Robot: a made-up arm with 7 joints. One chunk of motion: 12 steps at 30 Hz.
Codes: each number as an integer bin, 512 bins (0 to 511) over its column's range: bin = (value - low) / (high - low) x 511, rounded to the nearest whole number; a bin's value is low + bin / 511 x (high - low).
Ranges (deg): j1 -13..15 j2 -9..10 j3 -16..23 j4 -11..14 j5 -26..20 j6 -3..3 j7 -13..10
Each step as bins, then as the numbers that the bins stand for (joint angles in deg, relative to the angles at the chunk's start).
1 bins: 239 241 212 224 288 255 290
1 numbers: 0.10 -0.04 0.18 -0.04 -0.07 -0.01 0.05
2 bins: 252 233 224 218 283 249 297
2 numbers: 0.81 -0.34 1.10 -0.33 -0.52 -0.08 0.37
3 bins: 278 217 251 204 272 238 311
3 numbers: 2.23 -0.93 3.16 -1.02 -1.51 -0.21 1.00
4 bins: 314 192 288 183 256 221 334
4 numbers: 4.21 -1.86 5.98 -2.05 -2.95 -0.41 2.03
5 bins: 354 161 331 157 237 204 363
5 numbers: 6.40 -3.01 9.26 -3.32 -4.67 -0.60 3.34
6 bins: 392 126 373 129 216 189 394
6 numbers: 8.48 -4.32 12.47 -4.69 -6.56 -0.78 4.73
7 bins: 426 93 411 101 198 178 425
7 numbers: 10.34 -5.54 15.37 -6.06 -8.18 -0.91 6.13
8 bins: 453 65 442 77 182 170 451
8 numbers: 11.82 -6.58 17.73 -7.23 -9.62 -1.00 7.30
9 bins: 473 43 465 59 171 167 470
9 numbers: 12.92 -7.40 19.49 -8.11 -10.61 -1.04 8.15
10 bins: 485 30 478 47 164 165 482
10 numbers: 13.58 -7.88 20.48 -8.70 -11.24 -1.06 8.69
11 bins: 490 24 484 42 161 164 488
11 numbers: 13.85 -8.11 20.94 -8.95 -11.51 -1.07 8.96
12 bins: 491 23 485 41 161 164 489
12 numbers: 13.90 -8.14 21.02 -8.99 -11.51 -1.07 9.01
